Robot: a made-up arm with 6 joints. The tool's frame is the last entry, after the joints.
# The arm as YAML. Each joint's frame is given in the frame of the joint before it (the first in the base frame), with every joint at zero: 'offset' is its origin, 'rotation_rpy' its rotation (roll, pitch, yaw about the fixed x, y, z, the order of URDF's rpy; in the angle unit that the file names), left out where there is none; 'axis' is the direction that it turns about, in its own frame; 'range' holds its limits. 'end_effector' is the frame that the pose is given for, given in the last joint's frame.
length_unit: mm
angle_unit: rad
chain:
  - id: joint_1
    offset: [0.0, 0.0, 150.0]
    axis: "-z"
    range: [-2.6, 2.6]
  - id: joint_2
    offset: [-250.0, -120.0, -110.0]
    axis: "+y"
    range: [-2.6, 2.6]
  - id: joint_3
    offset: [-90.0, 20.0, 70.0]
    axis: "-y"
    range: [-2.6, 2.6]
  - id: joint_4
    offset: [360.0, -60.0, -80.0]
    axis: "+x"
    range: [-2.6, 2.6]
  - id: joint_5
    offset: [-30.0, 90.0, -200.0]
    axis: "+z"
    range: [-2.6, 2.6]
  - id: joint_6
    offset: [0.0, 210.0, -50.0]
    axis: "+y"
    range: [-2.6, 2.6]
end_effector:
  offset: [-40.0, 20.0, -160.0]
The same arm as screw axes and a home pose.
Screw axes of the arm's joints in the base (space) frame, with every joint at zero. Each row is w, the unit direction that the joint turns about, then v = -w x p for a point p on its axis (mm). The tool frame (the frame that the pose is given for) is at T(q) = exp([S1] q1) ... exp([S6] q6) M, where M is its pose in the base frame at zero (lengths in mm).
S1: w 0 0 -1 v 0.0 0.0 0.0
S2: w 0 1 0 v -40.0 0.0 -250.0
S3: w 0 -1 0 v 110.0 0.0 340.0
S4: w 1 0 0 v 0.0 30.0 160.0
S5: w 0 0 1 v -70.0 10.0 0.0
S6: w 0 1 0 v 220.0 0.0 -10.0
M: xyz -50.0 160.0 -380.0 (mm) quaternion w x y z 1 0 0 0
Joint limits (rad, base to tool): -2.6000..2.6000 -2.6000..2.6000 -2.6000..2.6000 -2.6000..2.6000 -2.6000..2.6000 -2.6000..2.6000

